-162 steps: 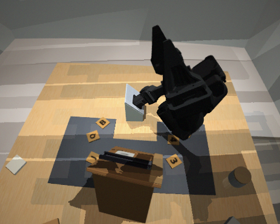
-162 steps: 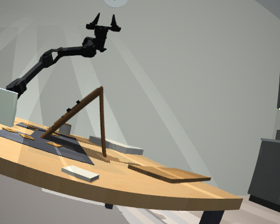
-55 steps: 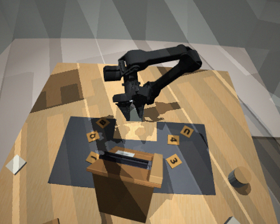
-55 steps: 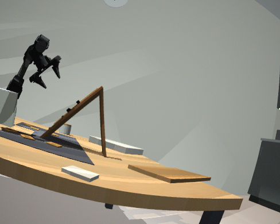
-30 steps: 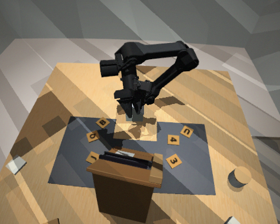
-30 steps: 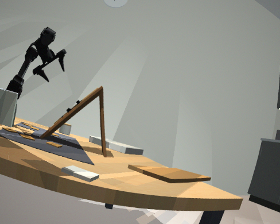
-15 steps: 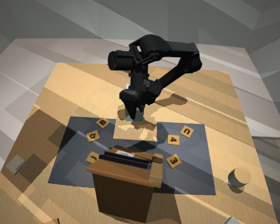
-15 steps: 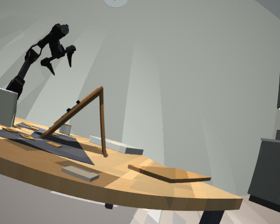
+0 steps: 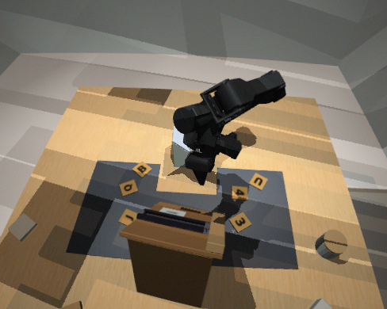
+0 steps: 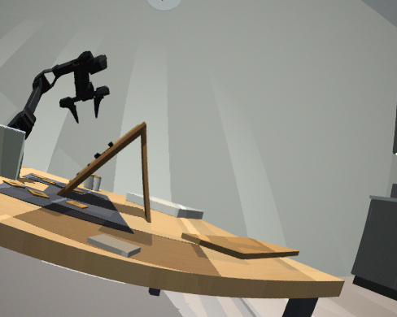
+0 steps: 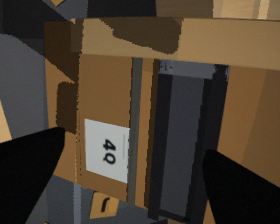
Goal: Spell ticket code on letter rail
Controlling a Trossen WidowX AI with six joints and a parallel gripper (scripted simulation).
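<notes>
Right now the tile marked 4 is 10 cm behind my gripper tip, 14 cm to the left of it and 25 cm below it. From my gripper tip the other things lie so: q tile (10 cm behind, 28 cm to the right, 25 cm below); then dark mat (6 cm behind, 6 cm to the right, 26 cm below); then white ticket (3 cm ahead, 10 cm to the right, 17 cm below).
</notes>
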